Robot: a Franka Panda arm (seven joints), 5 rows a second.
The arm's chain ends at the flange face. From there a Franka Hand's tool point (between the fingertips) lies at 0.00 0.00 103.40 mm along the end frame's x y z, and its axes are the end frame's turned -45 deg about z.
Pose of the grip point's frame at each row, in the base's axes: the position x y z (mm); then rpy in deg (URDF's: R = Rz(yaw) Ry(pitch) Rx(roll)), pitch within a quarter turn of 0, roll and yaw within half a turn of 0:
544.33, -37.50, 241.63, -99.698, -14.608, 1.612
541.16, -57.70, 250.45, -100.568, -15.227, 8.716
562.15, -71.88, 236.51, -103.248, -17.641, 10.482
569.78, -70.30, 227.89, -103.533, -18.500, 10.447
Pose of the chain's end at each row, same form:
542.81, -139.51, 258.49, -100.821, 29.745, -6.273
551.64, -158.93, 268.75, -101.675, 29.012, 0.188
573.40, -172.16, 259.09, -104.088, 26.208, 0.077
580.46, -170.55, 250.84, -104.210, 25.314, -0.100

